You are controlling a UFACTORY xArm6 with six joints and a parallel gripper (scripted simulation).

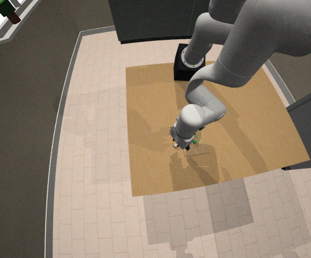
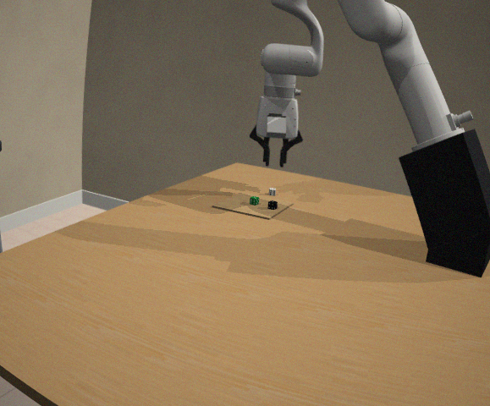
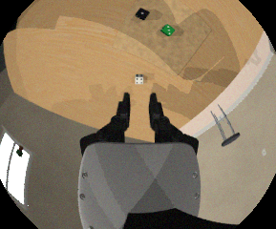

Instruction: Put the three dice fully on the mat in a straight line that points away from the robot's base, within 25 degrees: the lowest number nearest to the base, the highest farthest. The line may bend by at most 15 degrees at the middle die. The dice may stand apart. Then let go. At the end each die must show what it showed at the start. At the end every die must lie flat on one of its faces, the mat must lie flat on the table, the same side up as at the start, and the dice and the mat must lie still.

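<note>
Right now the white die is 9 cm below my hand. From my hand the other things lie so: thin tan mat 1 cm behind, 11 cm to the left, 9 cm below; black die 6 cm behind, 11 cm to the left, 8 cm below; green die 1 cm behind, 11 cm to the left, 8 cm below.
</note>
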